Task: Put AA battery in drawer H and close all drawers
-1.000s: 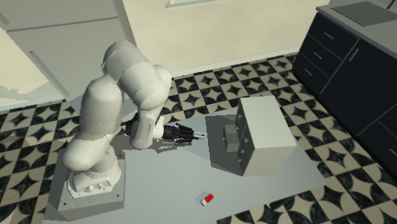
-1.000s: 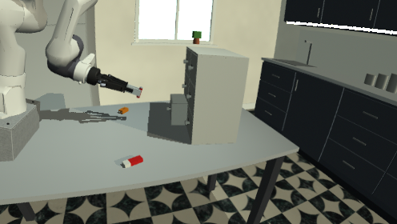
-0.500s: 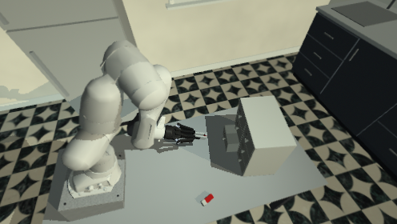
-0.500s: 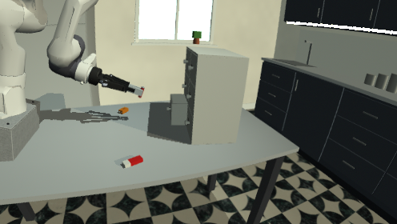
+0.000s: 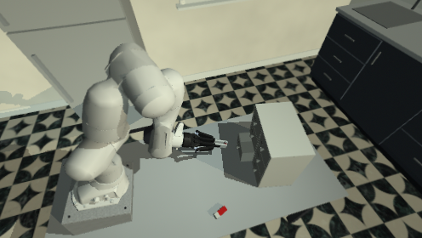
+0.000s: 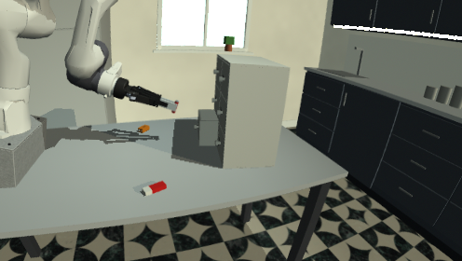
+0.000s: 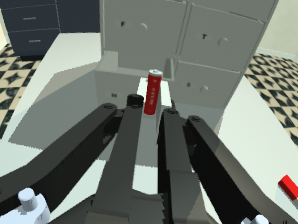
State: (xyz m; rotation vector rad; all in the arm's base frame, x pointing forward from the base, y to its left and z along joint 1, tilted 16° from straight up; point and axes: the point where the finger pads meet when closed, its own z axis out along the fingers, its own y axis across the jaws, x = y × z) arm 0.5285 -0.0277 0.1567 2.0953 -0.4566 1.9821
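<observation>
Right now my hand is 19 cm short of the drawer marked H, 13 cm above it and 5 cm to the left of it. From my hand the other things lie so: red-and-white block 27 cm to the right, 15 cm below, 14 cm behind; then orange piece 15 cm to the left, 15 cm below, 7 cm behind; then AA battery 2 cm ahead, 1 cm to the right, 1 cm below.
</observation>
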